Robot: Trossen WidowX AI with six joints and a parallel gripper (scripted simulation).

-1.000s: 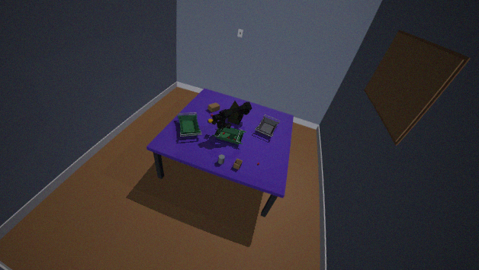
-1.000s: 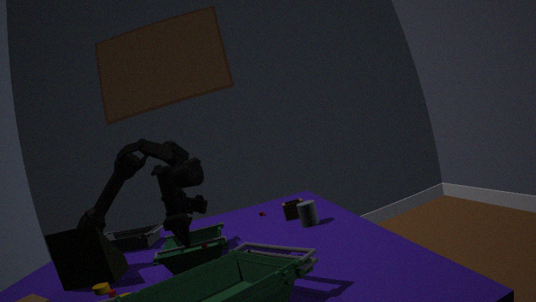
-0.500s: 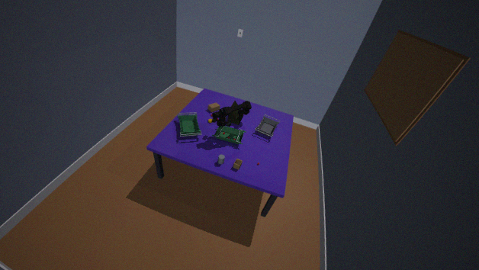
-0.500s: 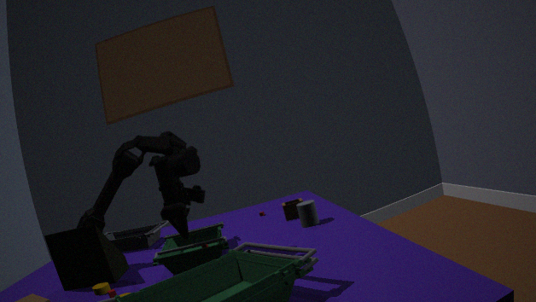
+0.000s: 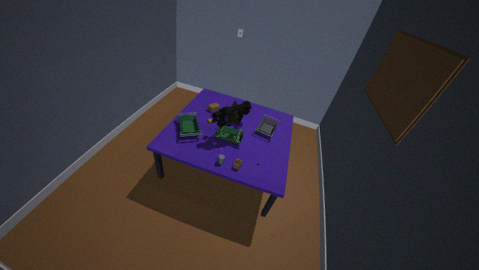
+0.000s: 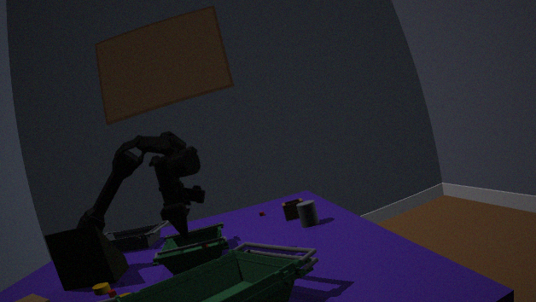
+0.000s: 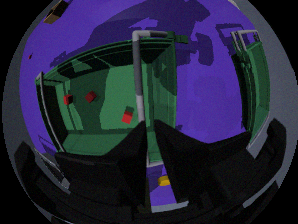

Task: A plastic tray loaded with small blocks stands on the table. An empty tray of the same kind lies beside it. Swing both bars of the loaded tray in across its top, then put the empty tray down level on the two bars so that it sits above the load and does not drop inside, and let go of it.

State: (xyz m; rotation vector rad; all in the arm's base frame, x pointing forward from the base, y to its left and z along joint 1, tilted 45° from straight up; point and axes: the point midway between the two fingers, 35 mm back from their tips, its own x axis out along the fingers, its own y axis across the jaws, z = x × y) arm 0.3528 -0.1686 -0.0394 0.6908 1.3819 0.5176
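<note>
My gripper tip is now 290 mm past the grey tray, 490 mm to the right of it and 40 mm above it. Also, from my gripper tip: tan block 430 mm behind, 180 mm to the right, 60 mm below; red block 280 mm ahead, 430 mm to the left, 80 mm below.
</note>
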